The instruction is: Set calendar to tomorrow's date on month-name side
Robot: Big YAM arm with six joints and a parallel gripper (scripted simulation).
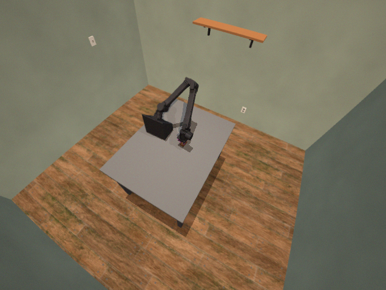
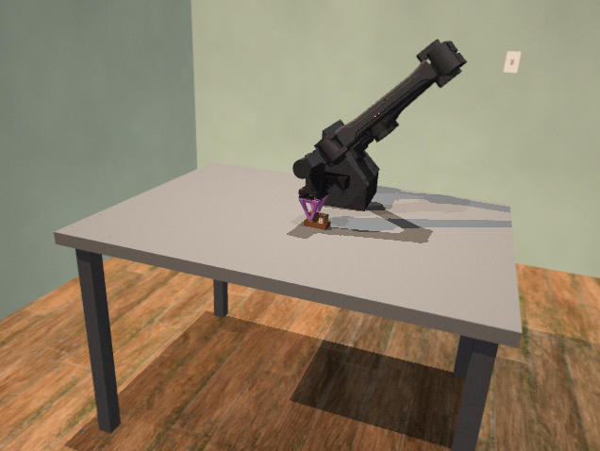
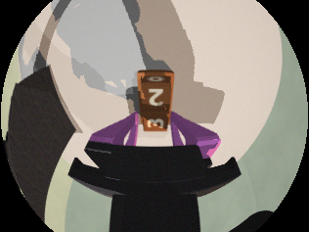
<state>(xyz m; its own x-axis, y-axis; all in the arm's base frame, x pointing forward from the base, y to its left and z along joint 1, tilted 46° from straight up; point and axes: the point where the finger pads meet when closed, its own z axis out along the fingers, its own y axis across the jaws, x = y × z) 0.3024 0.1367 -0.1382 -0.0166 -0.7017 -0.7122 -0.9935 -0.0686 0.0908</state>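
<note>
Now: hand 2 cm to the right of the small brown calendar tray and 2 cm above it.
</note>
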